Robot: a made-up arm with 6 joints.
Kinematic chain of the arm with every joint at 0, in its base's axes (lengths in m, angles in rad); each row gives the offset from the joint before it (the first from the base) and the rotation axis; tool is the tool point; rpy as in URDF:
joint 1: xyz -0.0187 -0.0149 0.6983 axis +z
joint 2: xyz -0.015 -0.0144 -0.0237 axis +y
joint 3: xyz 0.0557 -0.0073 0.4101 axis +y
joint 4: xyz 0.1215 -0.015 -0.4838 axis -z
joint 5: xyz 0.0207 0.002 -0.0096 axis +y
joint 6: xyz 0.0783 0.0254 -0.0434 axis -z
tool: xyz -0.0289 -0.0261 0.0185 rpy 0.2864 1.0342 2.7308
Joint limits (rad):
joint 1: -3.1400..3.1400
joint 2: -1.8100..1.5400
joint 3: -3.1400..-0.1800
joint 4: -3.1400..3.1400
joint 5: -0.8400..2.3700
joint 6: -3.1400..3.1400
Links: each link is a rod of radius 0.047 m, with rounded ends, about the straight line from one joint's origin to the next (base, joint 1, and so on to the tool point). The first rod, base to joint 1, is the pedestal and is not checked.
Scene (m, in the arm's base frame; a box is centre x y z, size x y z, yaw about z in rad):
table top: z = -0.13
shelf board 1: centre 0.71 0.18 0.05 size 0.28 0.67 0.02 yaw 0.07
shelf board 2: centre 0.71 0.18 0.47 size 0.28 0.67 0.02 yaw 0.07
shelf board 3: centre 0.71 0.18 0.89 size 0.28 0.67 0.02 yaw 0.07
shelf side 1: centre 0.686 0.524 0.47 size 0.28 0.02 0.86 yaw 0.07
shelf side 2: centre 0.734 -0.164 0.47 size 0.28 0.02 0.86 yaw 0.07
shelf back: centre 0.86 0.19 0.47 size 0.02 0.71 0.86 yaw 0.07
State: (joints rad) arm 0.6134 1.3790 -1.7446 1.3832 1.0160 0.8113
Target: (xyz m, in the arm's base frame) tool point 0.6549 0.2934 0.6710
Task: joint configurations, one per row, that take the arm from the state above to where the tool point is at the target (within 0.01 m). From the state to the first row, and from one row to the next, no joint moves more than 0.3 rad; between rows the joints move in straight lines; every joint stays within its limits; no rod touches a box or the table.
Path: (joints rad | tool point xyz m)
1: 0.6964 1.2820 -1.4991 1.3855 1.0324 0.7867 | 0.5205 0.3702 0.2439
2: 0.7793 1.1849 -1.2536 1.3877 1.0488 0.7621 | 0.4258 0.3540 0.2492
3: 0.7638 0.9283 -1.1062 1.3926 1.0582 0.7442 | 0.4432 0.3586 0.3713
4: 0.7483 0.6716 -0.9589 1.3974 1.0676 0.7263 | 0.4415 0.3446 0.4861
5: 0.7328 0.4150 -0.8115 1.4022 1.0770 0.7084 | 0.4221 0.3153 0.5875
6: 0.7173 0.1583 -0.6641 1.4070 1.0864 0.6905 | 0.3883 0.2747 0.6710
7: 0.6443 0.3119 -0.8891 1.4059 1.0686 0.7110 | 0.4787 0.2963 0.6775
8: 0.5714 0.4654 -1.1142 1.4048 1.0508 0.7315 | 0.5687 0.3026 0.6774
9: 0.4984 0.6190 -1.3392 1.4037 1.0331 0.7520 | 0.6549 0.2934 0.6709

